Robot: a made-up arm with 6 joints. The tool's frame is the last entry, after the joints. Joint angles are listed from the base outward.
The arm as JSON. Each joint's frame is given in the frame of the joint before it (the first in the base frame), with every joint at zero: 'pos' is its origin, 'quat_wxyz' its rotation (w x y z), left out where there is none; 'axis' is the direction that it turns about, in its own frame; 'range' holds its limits. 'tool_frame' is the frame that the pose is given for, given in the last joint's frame.
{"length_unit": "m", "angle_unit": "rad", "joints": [
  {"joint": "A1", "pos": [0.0, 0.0, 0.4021], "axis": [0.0, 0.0, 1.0], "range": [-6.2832, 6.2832]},
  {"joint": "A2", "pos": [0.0, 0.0, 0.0], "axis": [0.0, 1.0, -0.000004], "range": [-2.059, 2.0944]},
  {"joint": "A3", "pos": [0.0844, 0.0, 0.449], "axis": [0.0, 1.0, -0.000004], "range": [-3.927, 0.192]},
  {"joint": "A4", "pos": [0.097, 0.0, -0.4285], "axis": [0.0, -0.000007, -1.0], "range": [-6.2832, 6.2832]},
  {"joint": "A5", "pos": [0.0, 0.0, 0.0], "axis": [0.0, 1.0, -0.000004], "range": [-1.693, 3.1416]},
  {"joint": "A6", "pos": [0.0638, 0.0, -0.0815], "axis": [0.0, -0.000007, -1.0], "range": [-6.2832, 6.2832]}
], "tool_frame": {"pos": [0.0, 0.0, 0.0], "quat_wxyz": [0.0, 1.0, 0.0, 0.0]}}
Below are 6 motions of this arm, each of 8 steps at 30 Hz.
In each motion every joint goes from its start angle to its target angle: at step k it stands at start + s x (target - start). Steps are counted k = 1, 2, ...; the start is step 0. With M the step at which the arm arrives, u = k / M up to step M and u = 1 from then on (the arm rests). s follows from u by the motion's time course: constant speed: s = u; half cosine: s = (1 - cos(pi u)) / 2; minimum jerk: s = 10 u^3 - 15 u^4 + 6 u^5.
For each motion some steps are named. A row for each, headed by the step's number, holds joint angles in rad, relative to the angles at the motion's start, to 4 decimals.
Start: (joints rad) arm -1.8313 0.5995 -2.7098 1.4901 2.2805 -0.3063
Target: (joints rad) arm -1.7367 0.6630 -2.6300 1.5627 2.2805 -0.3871
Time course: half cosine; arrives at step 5
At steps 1, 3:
1: 0.0090 0.0061 0.0076 0.0069 0.0000 -0.0077
3: 0.0619 0.0416 0.0522 0.0475 0.0000 -0.0529

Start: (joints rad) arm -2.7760 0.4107 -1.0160 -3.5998 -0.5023 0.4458
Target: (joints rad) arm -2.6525 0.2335 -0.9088 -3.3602 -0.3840 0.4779
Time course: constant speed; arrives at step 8
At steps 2, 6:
2: 0.0309 -0.0443 0.0268 0.0599 0.0296 0.0080
6: 0.0926 -0.1329 0.0804 0.1797 0.0887 0.0241

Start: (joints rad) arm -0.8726 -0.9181 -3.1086 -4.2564 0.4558 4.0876
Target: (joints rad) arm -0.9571 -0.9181 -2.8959 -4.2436 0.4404 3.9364
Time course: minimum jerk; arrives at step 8
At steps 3, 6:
3: -0.0233 0.0000 0.0585 0.0035 -0.0042 -0.0416
6: -0.0758 0.0000 0.1907 0.0115 -0.0138 -0.1355

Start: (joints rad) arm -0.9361 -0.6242 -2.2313 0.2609 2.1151 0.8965
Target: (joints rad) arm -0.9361 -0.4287 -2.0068 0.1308 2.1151 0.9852
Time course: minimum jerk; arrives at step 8
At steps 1, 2, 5, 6, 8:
1: 0.0000 0.0031 0.0036 -0.0021 0.0000 0.0014
2: 0.0000 0.0202 0.0232 -0.0135 0.0000 0.0092
5: 0.0000 0.1417 0.1627 -0.0943 0.0000 0.0643
6: 0.0000 0.1753 0.2013 -0.1166 0.0000 0.0795
8: 0.0000 0.1955 0.2245 -0.1301 0.0000 0.0887

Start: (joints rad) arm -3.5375 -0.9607 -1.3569 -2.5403 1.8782 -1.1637
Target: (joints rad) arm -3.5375 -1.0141 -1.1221 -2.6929 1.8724 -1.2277
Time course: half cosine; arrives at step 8
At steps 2, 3, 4, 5, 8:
2: 0.0000 -0.0078 0.0344 -0.0223 -0.0008 -0.0094
3: 0.0000 -0.0165 0.0725 -0.0471 -0.0018 -0.0198
4: 0.0000 -0.0267 0.1174 -0.0763 -0.0029 -0.0320
5: 0.0000 -0.0369 0.1623 -0.1055 -0.0040 -0.0442
8: 0.0000 -0.0534 0.2348 -0.1526 -0.0058 -0.0640

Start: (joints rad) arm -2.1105 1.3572 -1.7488 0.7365 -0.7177 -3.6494
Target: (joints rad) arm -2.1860 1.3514 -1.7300 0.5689 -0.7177 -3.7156
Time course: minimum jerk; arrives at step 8
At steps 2, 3, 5, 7, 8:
2: -0.0078 -0.0006 0.0019 -0.0173 0.0000 -0.0069
3: -0.0208 -0.0016 0.0052 -0.0461 0.0000 -0.0182
5: -0.0547 -0.0042 0.0136 -0.1215 0.0000 -0.0480
7: -0.0743 -0.0057 0.0185 -0.1649 0.0000 -0.0651
8: -0.0755 -0.0058 0.0188 -0.1676 0.0000 -0.0662

